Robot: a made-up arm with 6 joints. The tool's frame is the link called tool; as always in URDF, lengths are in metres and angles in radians. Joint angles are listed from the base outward. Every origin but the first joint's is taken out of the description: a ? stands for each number. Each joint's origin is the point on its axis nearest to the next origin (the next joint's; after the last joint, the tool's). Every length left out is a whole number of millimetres.
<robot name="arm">
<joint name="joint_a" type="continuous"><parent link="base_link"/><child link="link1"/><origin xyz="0 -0.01 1.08" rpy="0 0 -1.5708"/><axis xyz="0 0 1"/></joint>
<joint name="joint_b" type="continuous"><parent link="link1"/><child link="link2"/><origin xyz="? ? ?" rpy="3.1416 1.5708 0"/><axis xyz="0 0 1"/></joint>
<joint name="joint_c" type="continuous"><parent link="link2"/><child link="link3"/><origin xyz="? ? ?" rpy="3.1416 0 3.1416"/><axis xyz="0 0 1"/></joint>
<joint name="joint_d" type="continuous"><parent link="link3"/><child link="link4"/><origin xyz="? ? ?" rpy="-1.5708 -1.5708 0"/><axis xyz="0 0 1"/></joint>
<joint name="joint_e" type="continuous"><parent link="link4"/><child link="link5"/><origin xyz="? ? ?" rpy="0 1.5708 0"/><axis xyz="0 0 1"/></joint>
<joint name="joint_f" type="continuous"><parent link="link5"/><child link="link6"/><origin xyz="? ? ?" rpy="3.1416 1.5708 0"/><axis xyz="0 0 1"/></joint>
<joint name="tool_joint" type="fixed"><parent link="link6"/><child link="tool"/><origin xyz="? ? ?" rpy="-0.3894 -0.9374 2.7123"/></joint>
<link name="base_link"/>
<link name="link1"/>
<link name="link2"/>
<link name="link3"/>
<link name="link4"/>
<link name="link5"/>
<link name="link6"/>
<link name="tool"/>
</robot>
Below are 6 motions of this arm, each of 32 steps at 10 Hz.
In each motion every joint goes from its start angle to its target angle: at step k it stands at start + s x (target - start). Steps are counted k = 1, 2, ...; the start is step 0. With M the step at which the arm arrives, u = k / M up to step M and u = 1 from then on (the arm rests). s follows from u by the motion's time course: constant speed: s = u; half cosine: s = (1 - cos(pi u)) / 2; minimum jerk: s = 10 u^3 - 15 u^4 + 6 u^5.
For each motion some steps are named. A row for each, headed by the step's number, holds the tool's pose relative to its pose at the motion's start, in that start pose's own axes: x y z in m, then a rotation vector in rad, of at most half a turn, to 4 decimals.
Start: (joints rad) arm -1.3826 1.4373 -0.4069 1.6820 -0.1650 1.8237
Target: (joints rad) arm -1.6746 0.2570 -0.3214 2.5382 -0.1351 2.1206
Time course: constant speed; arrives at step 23
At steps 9, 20, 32:
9: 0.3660 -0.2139 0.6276 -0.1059 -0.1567 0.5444
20: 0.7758 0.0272 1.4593 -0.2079 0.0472 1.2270
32: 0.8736 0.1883 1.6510 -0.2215 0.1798 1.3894

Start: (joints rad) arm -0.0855 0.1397 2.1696 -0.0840 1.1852 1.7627
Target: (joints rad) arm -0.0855 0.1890 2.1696 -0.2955 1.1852 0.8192
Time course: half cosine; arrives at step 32
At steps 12, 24, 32:
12: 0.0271 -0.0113 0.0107 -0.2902 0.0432 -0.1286
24: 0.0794 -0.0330 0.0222 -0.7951 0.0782 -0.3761
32: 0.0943 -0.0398 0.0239 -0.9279 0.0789 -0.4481

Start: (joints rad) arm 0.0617 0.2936 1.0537 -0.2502 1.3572 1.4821
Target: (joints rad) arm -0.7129 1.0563 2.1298 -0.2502 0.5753 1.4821
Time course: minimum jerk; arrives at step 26
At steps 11, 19, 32:
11: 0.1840 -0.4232 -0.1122 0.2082 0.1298 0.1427
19: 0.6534 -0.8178 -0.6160 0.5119 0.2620 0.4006
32: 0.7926 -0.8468 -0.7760 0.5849 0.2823 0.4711

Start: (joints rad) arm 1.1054 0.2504 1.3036 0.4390 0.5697 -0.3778
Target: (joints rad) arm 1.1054 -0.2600 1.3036 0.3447 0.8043 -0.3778
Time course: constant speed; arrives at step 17
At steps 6, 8, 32:
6: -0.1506 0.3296 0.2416 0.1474 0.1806 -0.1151
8: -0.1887 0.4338 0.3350 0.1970 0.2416 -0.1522
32: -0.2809 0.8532 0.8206 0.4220 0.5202 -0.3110

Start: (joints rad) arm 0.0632 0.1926 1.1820 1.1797 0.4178 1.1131
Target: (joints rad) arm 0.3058 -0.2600 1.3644 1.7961 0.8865 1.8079
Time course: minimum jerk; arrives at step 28
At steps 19, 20, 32:
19: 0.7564 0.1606 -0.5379 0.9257 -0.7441 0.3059
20: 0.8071 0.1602 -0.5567 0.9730 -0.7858 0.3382
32: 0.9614 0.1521 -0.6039 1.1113 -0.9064 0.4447

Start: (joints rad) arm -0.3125 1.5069 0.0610 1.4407 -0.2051 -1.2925
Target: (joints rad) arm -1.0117 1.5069 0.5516 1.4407 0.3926 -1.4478
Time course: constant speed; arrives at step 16
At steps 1, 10, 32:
1: 0.0316 0.0614 -0.0440 -0.0368 0.0537 -0.0298
10: 0.4242 0.5076 -0.5488 -0.2769 0.5090 -0.3414
32: 0.7746 0.6459 -0.9724 -0.3367 0.7699 -0.5775

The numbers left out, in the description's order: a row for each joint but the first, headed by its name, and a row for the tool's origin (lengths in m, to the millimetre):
joint_b: 0.06 0.23 0
joint_c: -1.56 -0.02 0
joint_d: 0.1 -0.52 0
joint_e: 0.01 0.01 0
joint_f: 0.24 -0.03 0
tool: 0.03 -0.02 0

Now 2 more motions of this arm.
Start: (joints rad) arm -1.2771 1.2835 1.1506 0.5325 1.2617 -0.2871
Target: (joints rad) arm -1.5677 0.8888 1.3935 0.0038 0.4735 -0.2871
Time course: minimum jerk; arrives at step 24
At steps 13, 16, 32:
13: 0.0668 0.7216 -0.0254 0.1632 -0.3640 -0.2019
16: 0.0754 0.9702 0.0296 0.1853 -0.4520 -0.2971
32: 0.0696 1.1982 0.1122 0.1869 -0.5121 -0.3912

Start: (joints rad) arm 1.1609 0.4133 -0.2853 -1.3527 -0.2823 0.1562
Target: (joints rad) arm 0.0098 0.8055 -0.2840 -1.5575 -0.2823 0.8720
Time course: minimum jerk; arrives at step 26
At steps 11, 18, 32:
11: 0.1007 0.6384 0.2102 0.0471 0.0772 -0.2994
18: 0.6708 1.3936 0.3354 0.0239 0.1384 -0.6788
32: 0.9804 1.6007 0.3097 -0.0092 0.1566 -0.8103

